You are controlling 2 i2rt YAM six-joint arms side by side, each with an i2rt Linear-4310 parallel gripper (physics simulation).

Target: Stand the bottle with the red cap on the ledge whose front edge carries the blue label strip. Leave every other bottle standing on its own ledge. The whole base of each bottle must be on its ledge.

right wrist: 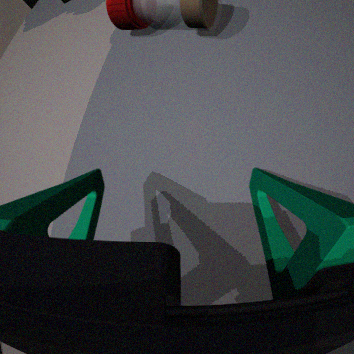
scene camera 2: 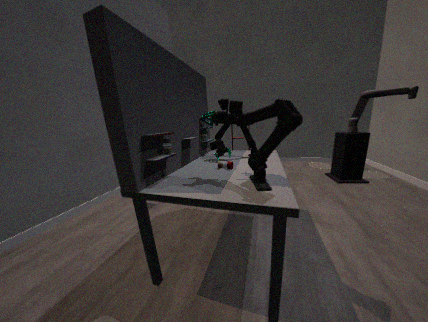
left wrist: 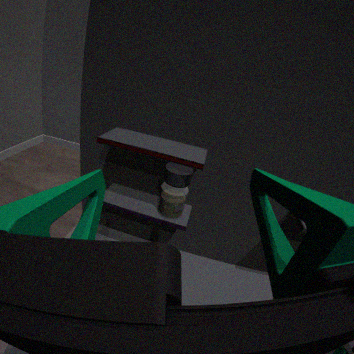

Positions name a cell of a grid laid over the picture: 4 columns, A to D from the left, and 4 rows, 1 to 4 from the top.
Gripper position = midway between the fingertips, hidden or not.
In view: my left gripper (left wrist: C3), my right gripper (right wrist: B2) and a wall panel (left wrist: C2).
